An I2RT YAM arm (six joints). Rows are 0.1 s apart.
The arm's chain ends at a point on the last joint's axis. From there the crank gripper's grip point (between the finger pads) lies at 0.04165 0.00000 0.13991 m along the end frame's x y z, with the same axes.
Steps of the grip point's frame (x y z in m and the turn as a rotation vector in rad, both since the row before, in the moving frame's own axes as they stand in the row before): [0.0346 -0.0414 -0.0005 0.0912 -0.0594 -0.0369]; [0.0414 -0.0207 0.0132 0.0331 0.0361 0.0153]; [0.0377 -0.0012 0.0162 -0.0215 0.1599 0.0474]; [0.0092 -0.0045 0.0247 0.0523 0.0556 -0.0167]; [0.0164 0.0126 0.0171 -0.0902 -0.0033 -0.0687]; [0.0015 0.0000 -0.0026 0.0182 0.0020 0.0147]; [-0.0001 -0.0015 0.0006 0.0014 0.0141 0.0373]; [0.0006 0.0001 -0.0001 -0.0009 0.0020 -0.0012]
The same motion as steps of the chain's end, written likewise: [0.0432 -0.0272 -0.0021 0.0912 -0.0594 -0.0369]; [0.0363 -0.0168 0.0149 0.0331 0.0361 0.0153]; [0.0161 -0.0066 0.0247 -0.0215 0.1599 0.0474]; [0.0016 0.0035 0.0274 0.0523 0.0556 -0.0167]; [0.0165 0.0028 0.0174 -0.0902 -0.0033 -0.0687]; [0.0012 0.0019 -0.0025 0.0182 0.0020 0.0147]; [-0.0020 -0.0029 0.0012 0.0014 0.0141 0.0373]; [0.0003 0.0000 0.0000 -0.0009 0.0020 -0.0012]
